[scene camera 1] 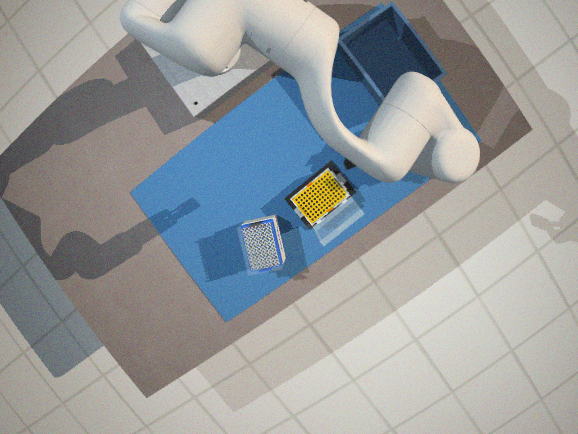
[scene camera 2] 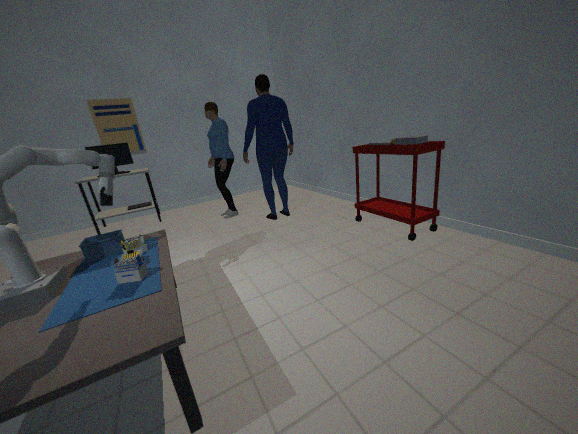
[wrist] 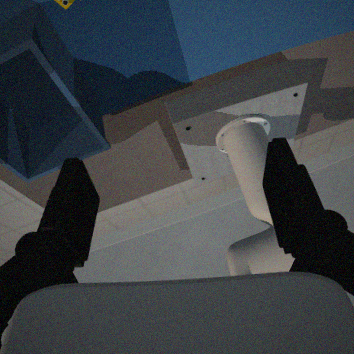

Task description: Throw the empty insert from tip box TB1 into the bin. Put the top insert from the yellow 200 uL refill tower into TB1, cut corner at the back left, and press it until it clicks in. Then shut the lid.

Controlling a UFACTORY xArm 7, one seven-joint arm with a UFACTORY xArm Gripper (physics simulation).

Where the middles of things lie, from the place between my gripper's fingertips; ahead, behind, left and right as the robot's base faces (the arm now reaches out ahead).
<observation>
My hand is 13 cm short of the clear lid (scene camera 1: pixel 330 226), 14 cm to the left of it and 24 cm above it. From my hand the other things lie so: dark blue bin (scene camera 1: pixel 381 48) 13 cm behind, 18 cm to the left, 29 cm below.
</observation>
